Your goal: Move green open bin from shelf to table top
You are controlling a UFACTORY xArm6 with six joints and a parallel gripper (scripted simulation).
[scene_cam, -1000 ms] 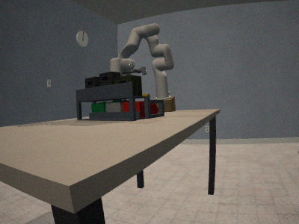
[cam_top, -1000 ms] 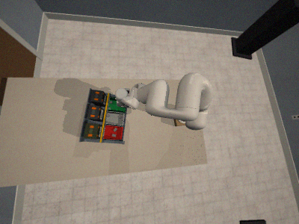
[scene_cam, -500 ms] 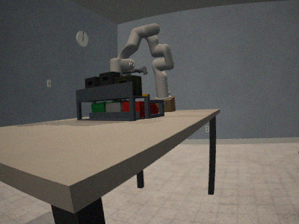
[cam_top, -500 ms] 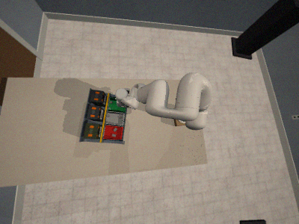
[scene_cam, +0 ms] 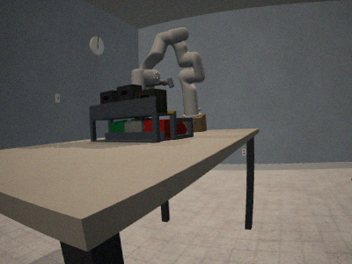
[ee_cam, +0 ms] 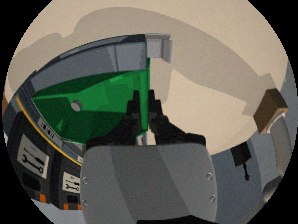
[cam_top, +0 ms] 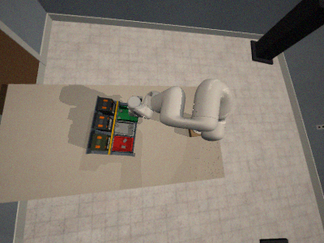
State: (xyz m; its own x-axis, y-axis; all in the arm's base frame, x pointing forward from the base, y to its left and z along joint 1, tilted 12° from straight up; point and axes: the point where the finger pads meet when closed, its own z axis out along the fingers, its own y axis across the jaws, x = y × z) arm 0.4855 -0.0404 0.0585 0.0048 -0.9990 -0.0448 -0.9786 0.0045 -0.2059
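Now: the green open bin 80 mm ahead of my hand and 10 mm below it. Round my hand: yellow strip (140 mm ahead, 110 mm to the left, 40 mm above); then red bin (220 mm to the left, 90 mm ahead, 20 mm below); then grey bin (110 mm to the left, 90 mm ahead, 20 mm below).
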